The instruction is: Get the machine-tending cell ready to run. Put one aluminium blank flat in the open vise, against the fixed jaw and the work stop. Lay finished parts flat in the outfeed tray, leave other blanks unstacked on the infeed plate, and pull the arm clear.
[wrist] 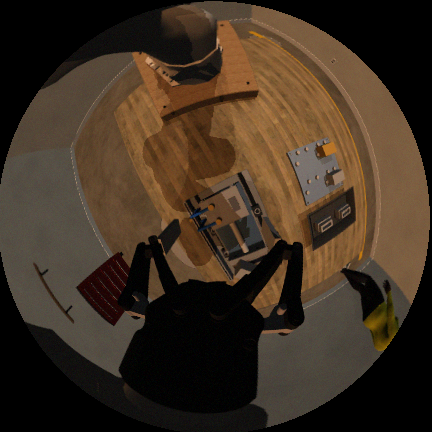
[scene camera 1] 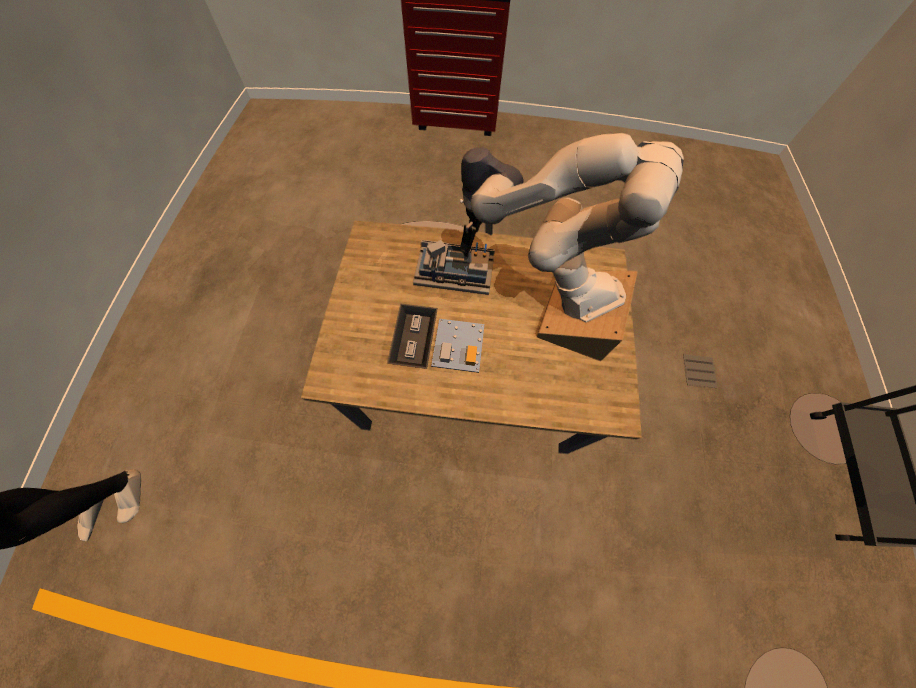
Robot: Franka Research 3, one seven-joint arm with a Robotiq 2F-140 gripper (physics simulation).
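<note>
My gripper [scene camera 1: 477, 238] [wrist: 219, 224] is open and empty, low over the back of the vise [scene camera 1: 473, 276] [wrist: 246, 181], its fingers spread wide. A grey block [scene camera 1: 436, 248] [wrist: 243, 268] sits skewed on top of the vise's left end in the scene view. A light bar [wrist: 239, 237] spans the vise opening. The infeed plate [scene camera 1: 462, 340] [wrist: 310, 170] holds a pale grey blank [scene camera 1: 445, 351] [wrist: 336, 177] and an orange block [scene camera 1: 470, 355] [wrist: 327, 149], apart. Two finished parts [scene camera 1: 416, 322] [scene camera 1: 410, 348] [wrist: 325, 225] [wrist: 344, 211] lie separately in the outfeed tray [scene camera 1: 412, 336] [wrist: 319, 241].
The robot base stands on a wooden plate [scene camera 1: 551, 322] [wrist: 235, 60] at the table's right. Blue pins with orange ends [wrist: 219, 221] stand at the vise's back edge. A red cabinet [scene camera 1: 456, 66] [wrist: 106, 287] is behind the table. A person [scene camera 1: 59, 503] [wrist: 381, 325] stands left of it.
</note>
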